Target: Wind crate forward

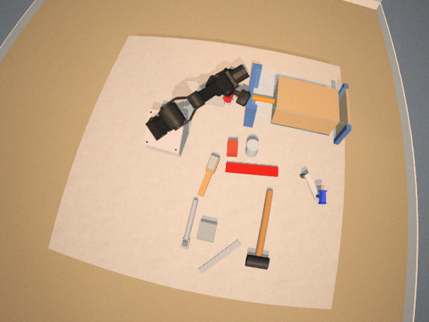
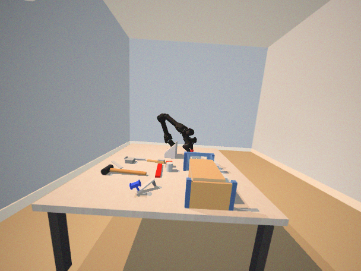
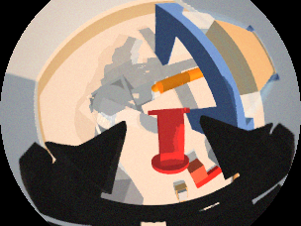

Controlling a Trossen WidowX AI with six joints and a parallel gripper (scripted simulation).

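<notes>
The red knob is 10 mm to the right of my gripper tip. The rest, counted from my gripper tip: winch 90 mm behind, 50 mm to the left, 100 mm below; blue frame 90 mm ahead, 50 mm to the left, 30 mm below; red bar 130 mm ahead, 290 mm to the right, 130 mm below.
</notes>
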